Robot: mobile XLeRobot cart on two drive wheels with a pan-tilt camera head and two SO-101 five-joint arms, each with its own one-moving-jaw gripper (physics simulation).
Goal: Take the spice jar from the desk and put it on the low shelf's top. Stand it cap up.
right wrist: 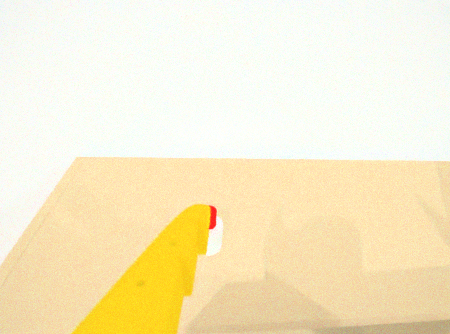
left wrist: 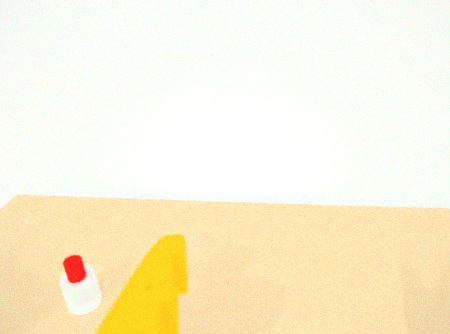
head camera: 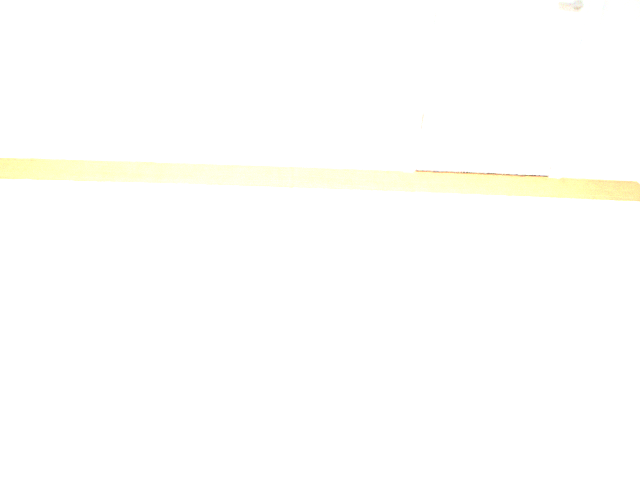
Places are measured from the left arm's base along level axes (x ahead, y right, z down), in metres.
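Where they show: left hand, its tool point: (left wrist: 185,255); right hand, its tool point: (right wrist: 209,223).
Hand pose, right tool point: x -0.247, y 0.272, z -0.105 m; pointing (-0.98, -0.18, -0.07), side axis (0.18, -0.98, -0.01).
After its pixels a point has its place.
The spice jar (left wrist: 81,297) @(y 0.238, x -0.462, z 0.138 m) (right wrist: 215,240) @(y 0.239, x -0.461, z 0.137 m), white with a red cap, stands cap up on the tan desk top (left wrist: 310,240) @(y -0.048, x -0.612, z 0.165 m) (right wrist: 125,185) @(y 0.390, x -0.631, z 0.165 m). In the left wrist view it is at the lower left, left of the single notched yellow jaw (left wrist: 160,285) of my left gripper, which is open. In the right wrist view the notched yellow jaw (right wrist: 165,255) of my right gripper hides the jar's left part, and the jar shows just right of its tip. My right gripper is open, with the moving jaw out of the picture. Neither gripper holds anything. The low shelf cannot be made out in the washed-out head view.
In the head view a pale yellow strip (head camera: 258,175) runs across, with a thin dark line (head camera: 480,173) @(y 1.310, x 2.970, z 0.773 m) along its upper edge at the right. A small greyish thing (head camera: 571,5) @(y 1.590, x 2.906, z -0.146 m) is at the top right. A straight desk edge and white background show in both wrist views.
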